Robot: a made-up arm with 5 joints.
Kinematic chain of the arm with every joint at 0, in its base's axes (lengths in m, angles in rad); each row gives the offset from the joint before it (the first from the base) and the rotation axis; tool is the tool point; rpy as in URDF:
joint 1: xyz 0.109 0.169 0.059 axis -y
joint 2: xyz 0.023 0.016 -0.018 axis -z
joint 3: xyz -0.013 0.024 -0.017 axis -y
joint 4: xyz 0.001 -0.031 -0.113 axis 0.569 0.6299 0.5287
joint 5: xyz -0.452 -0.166 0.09 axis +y
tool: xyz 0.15 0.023 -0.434 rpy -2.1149 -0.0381 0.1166
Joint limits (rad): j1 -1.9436..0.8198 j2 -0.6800..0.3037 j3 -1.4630..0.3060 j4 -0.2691..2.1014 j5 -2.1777..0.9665
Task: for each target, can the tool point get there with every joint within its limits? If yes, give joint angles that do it. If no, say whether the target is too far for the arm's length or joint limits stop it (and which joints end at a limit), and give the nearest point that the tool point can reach.
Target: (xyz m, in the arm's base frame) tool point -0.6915 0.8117 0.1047
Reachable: no: joint limits stop it (at a limit: joint 2, joint 4, joint 5) | nearest point -0.7147 0.3456 0.1060 | short by 0.467 m
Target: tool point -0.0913 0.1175 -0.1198
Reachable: yes | joints -1.4529 -0.4943 -0.1543 1.2127 -1.2671
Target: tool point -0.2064 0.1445 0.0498
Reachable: yes | joints 0.1672 0.2012 -1.1381 1.8592 -0.5616
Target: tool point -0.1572 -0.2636 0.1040
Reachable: yes | joints 0.3433 -0.5236 -0.8997 1.5593 0.0297
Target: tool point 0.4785 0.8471 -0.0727
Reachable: no: joint limits stop it (at a limit: joint 2, joint 3, joint 4) | nearest point 0.5187 0.3633 -0.0870 | short by 0.486 m
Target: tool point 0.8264 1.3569 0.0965
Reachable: no: too far | nearest point 0.6295 0.3581 0.0862 | short by 1.018 m
